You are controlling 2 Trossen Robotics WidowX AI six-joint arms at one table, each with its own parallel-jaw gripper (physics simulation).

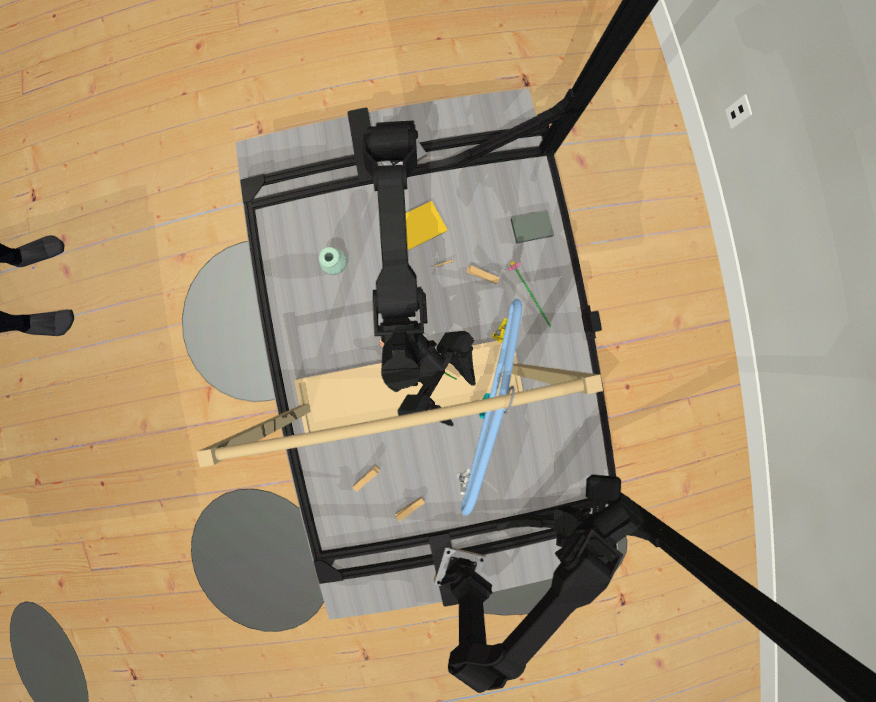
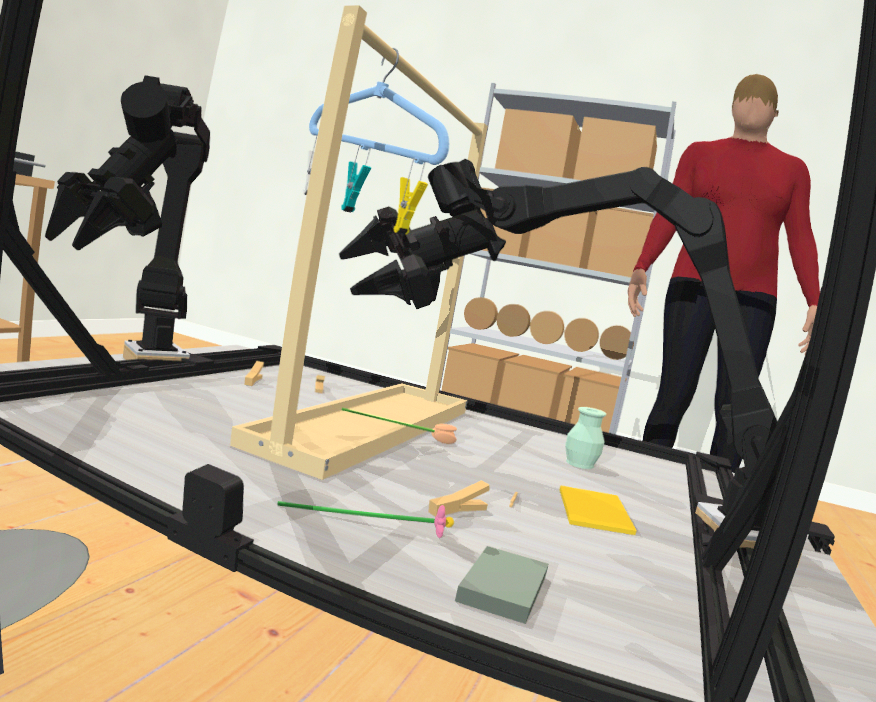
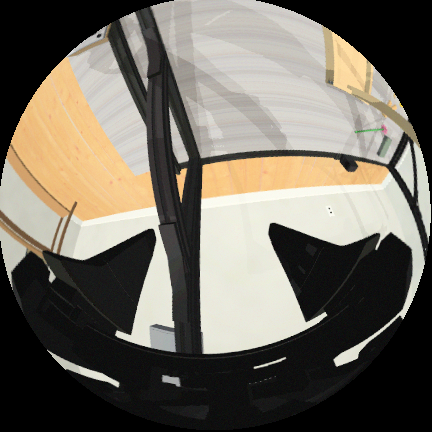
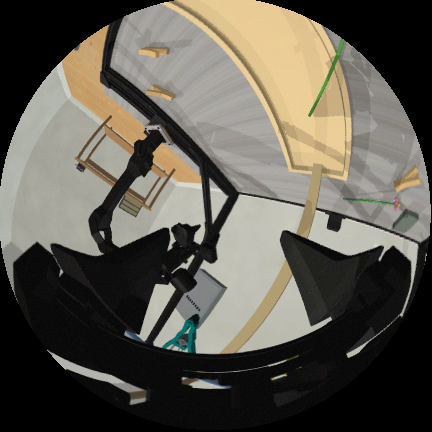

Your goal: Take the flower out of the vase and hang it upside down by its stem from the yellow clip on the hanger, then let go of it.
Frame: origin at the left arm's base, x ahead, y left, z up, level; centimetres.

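Seen in the pictures: left gripper, between the fingertips: (image 2: 60, 243) (image 3: 212, 231) (image 4: 208, 229); right gripper, between the fingertips: (image 2: 344, 273) (image 4: 227, 235); left arm's base, origin of its link: (image 1: 460, 571) (image 2: 156, 347) (image 4: 156, 135).
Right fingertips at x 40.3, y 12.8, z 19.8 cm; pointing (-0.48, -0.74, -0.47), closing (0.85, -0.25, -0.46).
Offsets run from my right fingertips to a thing's top centre. "spot": to the spot under its first point.
The mint vase @[dx +21.3, dy +34.6, dz -14.1 cm] (image 1: 332, 261) (image 2: 584, 442) stands upright with no flower showing in it. A flower with an orange head @[spot: dx +8.1, dy +16.6, dz -21.1 cm] (image 2: 444, 433) lies with its green stem @[dx +5.0, dy +8.3, dz -18.2 cm] (image 2: 387, 419) (image 4: 327, 80) across the rack's base tray. A pink flower's green stem @[spot: dx +26.4, dy -11.2, dz -22.0 cm] (image 1: 532, 296) (image 2: 365, 516) (image 3: 370, 130) (image 4: 370, 201) lies on the table. The yellow clip @[dx +14.1, dy -1.8, dz +12.5 cm] (image 1: 500, 330) (image 2: 411, 203) hangs from the blue hanger (image 1: 478, 453) (image 2: 441, 138). My right gripper (image 1: 460, 401) (image 2: 347, 274) (image 4: 227, 235) is open and empty, above the tray and lower than the hanger. My left gripper (image 2: 62, 242) (image 3: 212, 231) is open and empty, away from the rack.
The wooden rack @[dx -1.7, dy +10.4, dz +31.3 cm] (image 1: 409, 421) (image 2: 314, 241) holds the hanger. A teal clip @[dx +2.0, dy -1.9, dz +14.5 cm] (image 2: 356, 186) (image 4: 192, 335) hangs beside the yellow one. A yellow slab @[dx +34.7, dy +19.0, dz -22.4 cm] (image 1: 425, 225) (image 2: 595, 509), a grey-green block @[dx +42.4, dy -7.0, dz -21.5 cm] (image 1: 532, 226) (image 2: 503, 582) and wooden pieces @[dx +27.9, dy +1.3, dz -19.8 cm] (image 1: 483, 274) (image 2: 460, 497) lie on the table.
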